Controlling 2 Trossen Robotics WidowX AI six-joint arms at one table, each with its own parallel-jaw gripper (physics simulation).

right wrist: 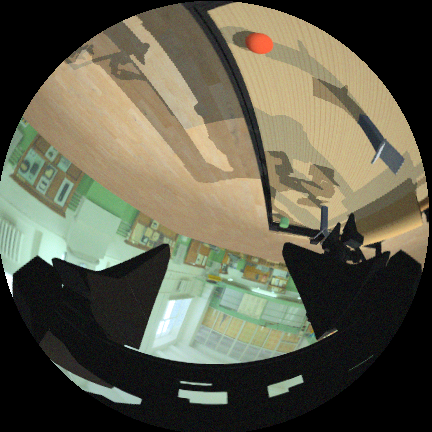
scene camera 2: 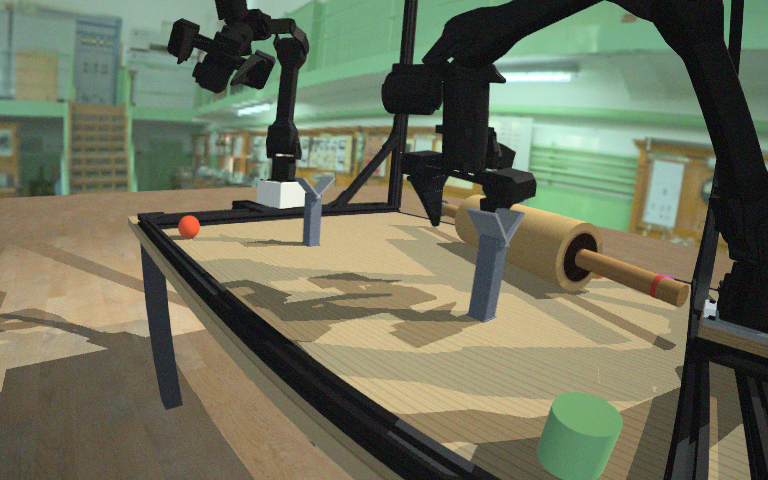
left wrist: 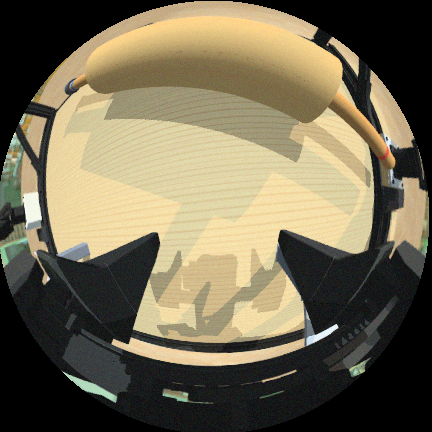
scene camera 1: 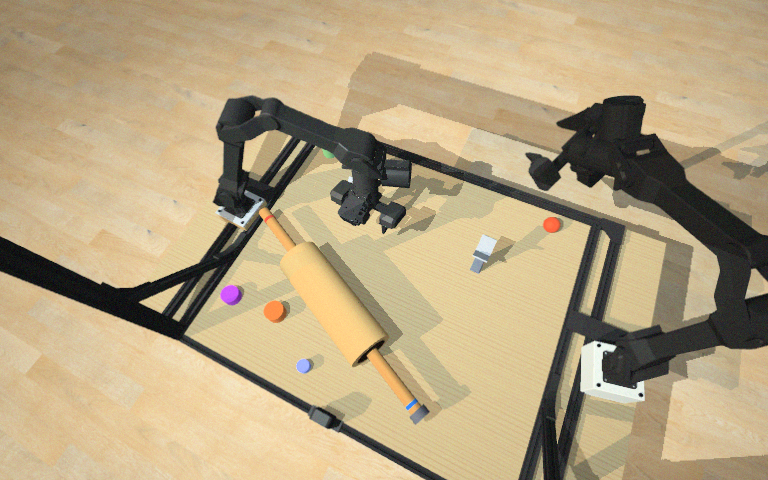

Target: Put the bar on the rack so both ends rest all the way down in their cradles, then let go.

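Where they show: left gripper, fingertip midpoint: point(right wrist: 344, 217) point(scene camera 2: 459, 235) point(left wrist: 219, 237) point(scene camera 1: 369, 225); right gripper, fingertip midpoint: point(right wrist: 227, 249) point(scene camera 2: 205, 72) point(scene camera 1: 541, 139); left arm's base at its link origin: point(scene camera 2: 747, 320) point(left wrist: 395, 162) point(scene camera 1: 240, 205); right arm's base at its link origin: point(scene camera 2: 282, 181) point(left wrist: 23, 213) point(scene camera 1: 618, 369).
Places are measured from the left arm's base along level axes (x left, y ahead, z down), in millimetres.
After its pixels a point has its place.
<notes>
The bar point(scene camera 1: 334, 302) @(x -127, y 404, z -63 mm) point(scene camera 2: 526, 237) @(x -38, y 331, z -22 mm) point(left wrist: 215, 65) @(x -51, y 357, z -27 mm) point(right wrist: 390, 215) @(x -80, y 434, z -16 mm), a thick tan roller with thin handles banded red and blue, lies on the table away from the rack. The rack is two grey Y-topped posts: one post point(scene camera 1: 484, 249) @(x 153, y 653, z -55 mm) point(scene camera 2: 312, 220) @(x 153, y 641, z -2 mm) point(right wrist: 372, 132) @(x 158, y 661, z -20 mm) shows plainly, and the other post point(scene camera 2: 488, 277) @(x 162, y 274, z -6 mm) point(right wrist: 324, 220) @(x 150, y 293, z -15 mm) is hidden under the left arm in scene camera 1. Both cradles are empty. My left gripper point(scene camera 1: 362, 217) @(x 97, y 366, z -28 mm) point(scene camera 2: 468, 212) point(left wrist: 219, 237) @(x 97, y 366, z -28 mm) is open and empty, pointing down beside that second post. My right gripper point(scene camera 1: 543, 139) @(x 355, y 666, z -241 mm) point(scene camera 2: 207, 73) @(x 355, y 666, z -241 mm) point(right wrist: 228, 249) @(x 355, y 666, z -241 mm) is open and empty, high beyond the table edge.
A red ball point(scene camera 1: 551, 224) @(x 332, y 781, z 7 mm) point(scene camera 2: 189, 226) @(x 347, y 764, z 19 mm) point(right wrist: 259, 43) @(x 341, y 782, z 3 mm) is near a table corner. A green cylinder point(scene camera 1: 328, 153) @(x 280, y 114, z 22 mm) point(scene camera 2: 580, 435) @(x 323, y 100, z 11 mm) stands near another. Purple point(scene camera 1: 230, 294) @(x -218, y 130, z 20 mm), orange point(scene camera 1: 274, 311) @(x -201, y 260, z 14 mm) and blue point(scene camera 1: 303, 366) @(x -276, y 394, z 25 mm) discs lie across the bar from the rack. Black rails point(scene camera 1: 470, 180) @(x 389, y 534, z 37 mm) edge the table.
</notes>
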